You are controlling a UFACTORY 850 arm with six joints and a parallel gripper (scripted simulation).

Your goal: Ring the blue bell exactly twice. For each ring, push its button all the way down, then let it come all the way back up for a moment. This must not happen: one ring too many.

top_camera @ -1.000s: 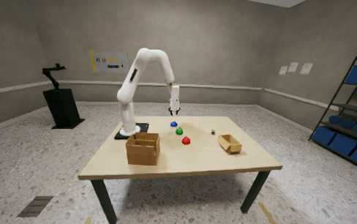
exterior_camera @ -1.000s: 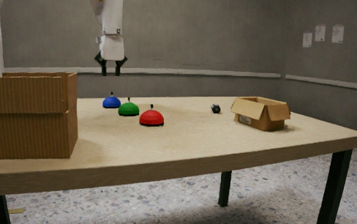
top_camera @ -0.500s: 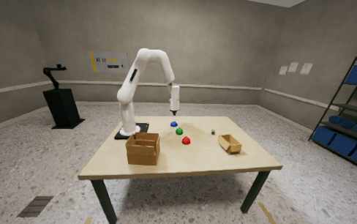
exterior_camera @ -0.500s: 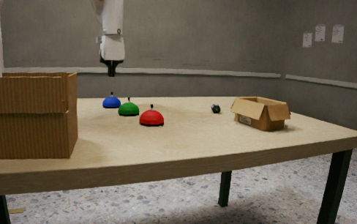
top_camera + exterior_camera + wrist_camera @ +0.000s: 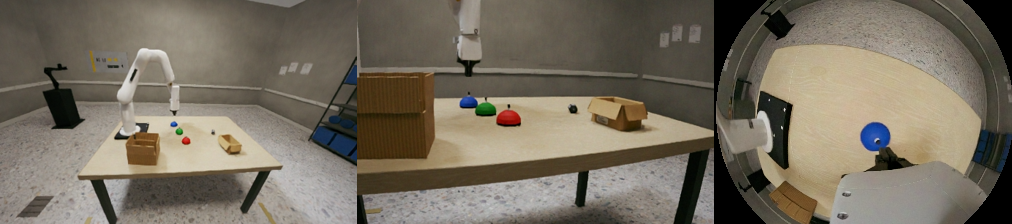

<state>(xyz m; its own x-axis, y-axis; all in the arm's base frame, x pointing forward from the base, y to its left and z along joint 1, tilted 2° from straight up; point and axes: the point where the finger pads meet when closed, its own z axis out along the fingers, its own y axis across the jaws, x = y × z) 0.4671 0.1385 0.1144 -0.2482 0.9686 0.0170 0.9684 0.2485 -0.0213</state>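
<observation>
Now: the blue bell 11 cm below my hand. The rest, counted from my hand: small dark object 41 cm ahead, 21 cm to the right, 14 cm below; then red bell 32 cm to the right, 11 cm below, 8 cm ahead; then green bell 16 cm to the right, 11 cm below, 4 cm ahead.
</observation>
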